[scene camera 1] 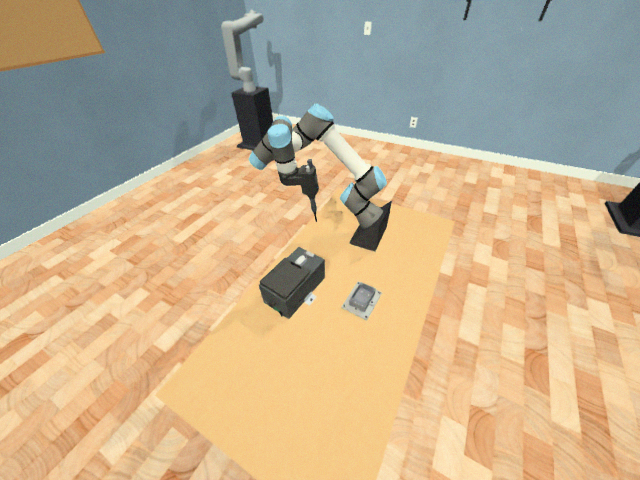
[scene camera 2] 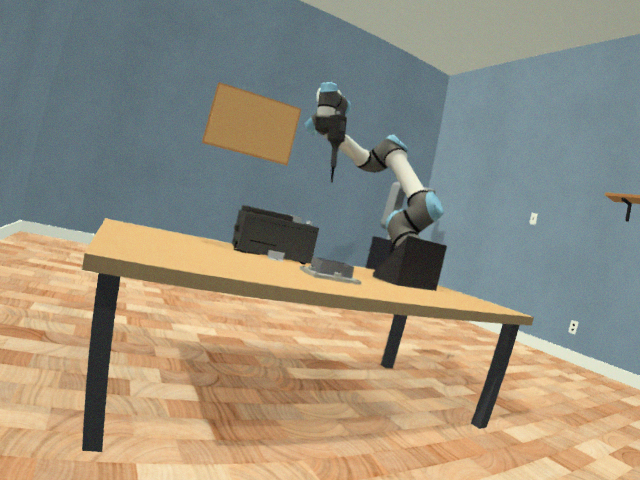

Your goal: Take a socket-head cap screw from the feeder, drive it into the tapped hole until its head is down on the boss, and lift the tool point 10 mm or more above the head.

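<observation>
My screwdriver (scene camera 1: pixel 315 220) (scene camera 2: pixel 332 180) points almost straight down and hangs high above the table, well clear of the feeder. Whether a screw sits on its tip is too small to tell. The feeder, a black box (scene camera 1: pixel 292 281) (scene camera 2: pixel 275 235), stands on the table with a small light part on its top. The workpiece, a grey boss block (scene camera 1: pixel 362 296) (scene camera 2: pixel 332 267) on a light plate (scene camera 1: pixel 354 310) (scene camera 2: pixel 316 274), lies beside the feeder, toward the arm's base in scene camera 2. Its tapped hole and any screw cannot be made out.
The arm's black wedge base (scene camera 1: pixel 373 232) (scene camera 2: pixel 413 263) stands on the table (scene camera 1: pixel 310 382) (scene camera 2: pixel 170 263). A small white piece (scene camera 1: pixel 310 299) (scene camera 2: pixel 276 254) lies at the feeder's foot. A second, grey arm (scene camera 1: pixel 233 49) stands on a black pedestal (scene camera 1: pixel 253 116) near the far wall.
</observation>
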